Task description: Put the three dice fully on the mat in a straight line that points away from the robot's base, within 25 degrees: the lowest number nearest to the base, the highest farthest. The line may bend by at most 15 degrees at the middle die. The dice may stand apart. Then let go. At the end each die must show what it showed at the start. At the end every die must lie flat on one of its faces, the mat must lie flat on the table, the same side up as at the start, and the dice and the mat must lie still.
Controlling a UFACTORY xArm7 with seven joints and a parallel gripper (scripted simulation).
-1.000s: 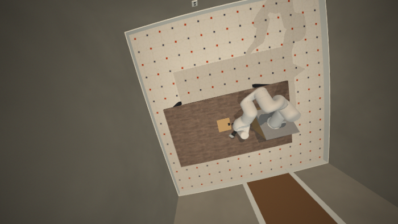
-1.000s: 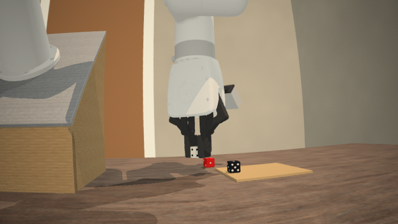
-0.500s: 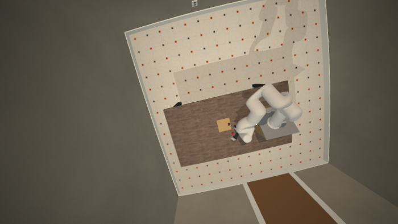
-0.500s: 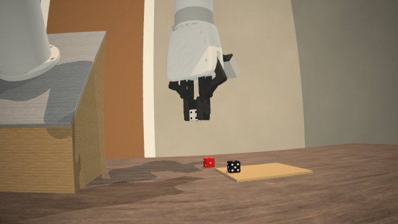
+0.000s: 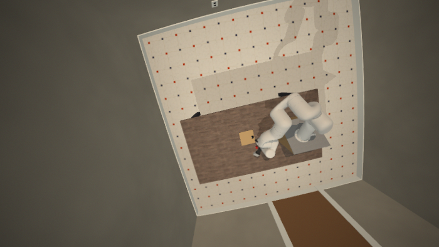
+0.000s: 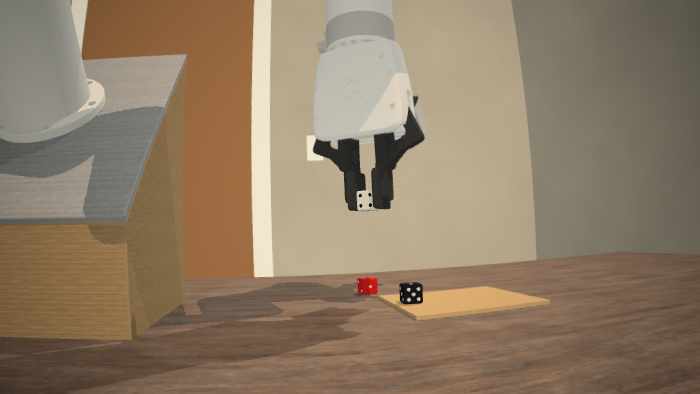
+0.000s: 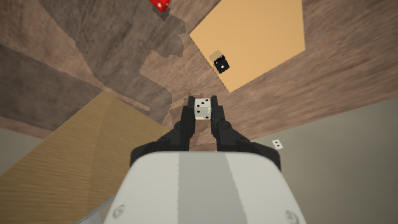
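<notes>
My gripper is now 120 mm above the tan mat and 90 mm short of it. The rest, counted from my hand: red die: 120 mm to the left, 110 mm below, 10 mm ahead.
</notes>
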